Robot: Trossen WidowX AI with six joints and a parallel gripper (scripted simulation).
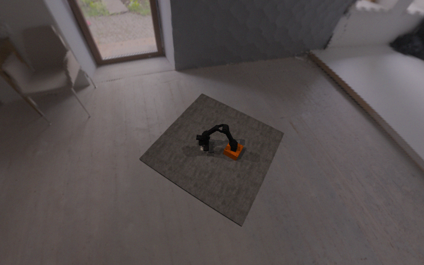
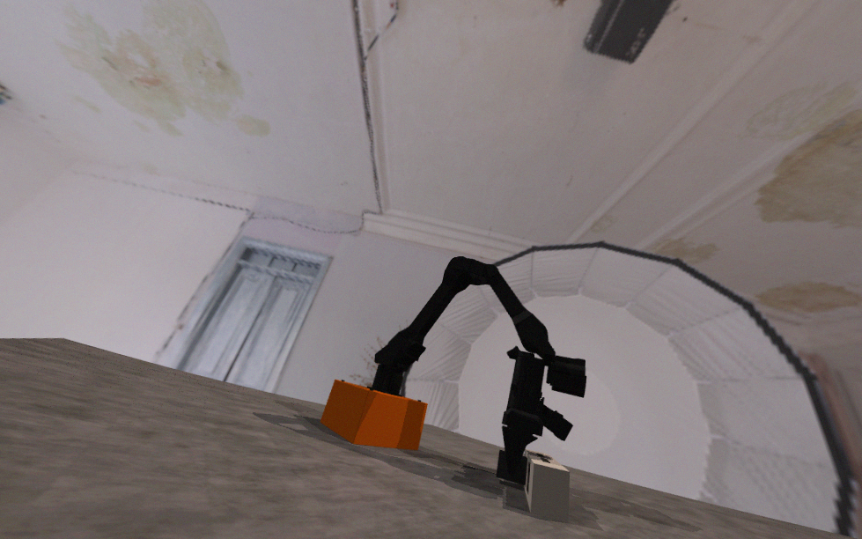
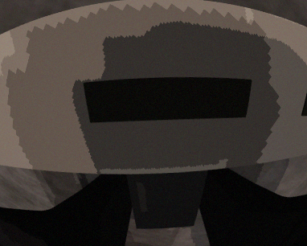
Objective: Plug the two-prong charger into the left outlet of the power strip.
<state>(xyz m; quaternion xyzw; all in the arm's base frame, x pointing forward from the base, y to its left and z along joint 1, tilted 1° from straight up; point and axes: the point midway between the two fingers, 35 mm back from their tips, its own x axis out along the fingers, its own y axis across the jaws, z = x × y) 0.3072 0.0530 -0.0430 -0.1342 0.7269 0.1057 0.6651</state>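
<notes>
Right now my gripper tip is 20 mm short of the black two-prong charger, 10 mm to the right of it and 10 mm below it.
</notes>
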